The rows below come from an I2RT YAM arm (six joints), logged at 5 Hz.
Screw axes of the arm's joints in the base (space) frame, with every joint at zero. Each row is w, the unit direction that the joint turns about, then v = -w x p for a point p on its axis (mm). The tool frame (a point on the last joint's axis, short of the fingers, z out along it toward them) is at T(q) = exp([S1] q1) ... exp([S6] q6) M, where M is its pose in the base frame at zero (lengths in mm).
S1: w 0 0 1 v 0 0 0
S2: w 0 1 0 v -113.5 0 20
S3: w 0 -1 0 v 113.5 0 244
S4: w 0 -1 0 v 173.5 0 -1
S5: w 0 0 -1 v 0 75 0
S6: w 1 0 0 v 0 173.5 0
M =
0 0 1 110.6
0 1 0 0
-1 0 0 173.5
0 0 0 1
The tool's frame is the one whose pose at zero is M.
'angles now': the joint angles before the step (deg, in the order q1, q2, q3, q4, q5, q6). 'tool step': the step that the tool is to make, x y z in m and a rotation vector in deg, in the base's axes. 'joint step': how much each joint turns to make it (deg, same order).
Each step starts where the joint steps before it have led.
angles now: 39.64, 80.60, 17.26, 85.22, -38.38, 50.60
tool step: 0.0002, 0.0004, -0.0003, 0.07, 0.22, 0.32
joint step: 0.02, 0.30, 0.06, 0.34, -0.21, 0.37
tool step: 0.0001, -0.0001, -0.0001, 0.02, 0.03, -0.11
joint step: -0.02, 0.02, -0.02, 0.03, 0.09, 0.00
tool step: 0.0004, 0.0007, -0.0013, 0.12, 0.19, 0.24
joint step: 0.06, 0.74, 0.01, 0.86, -0.09, 0.34
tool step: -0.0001, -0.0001, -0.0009, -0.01, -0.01, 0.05
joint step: -0.01, 0.26, -0.12, 0.40, -0.06, 0.01
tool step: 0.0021, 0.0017, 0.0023, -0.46, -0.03, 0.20
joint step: -0.05, -0.34, 0.86, -1.67, -0.37, -0.32
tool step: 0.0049, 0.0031, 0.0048, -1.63, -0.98, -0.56
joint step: -0.21, -1.11, 1.84, -4.77, -0.34, -2.43
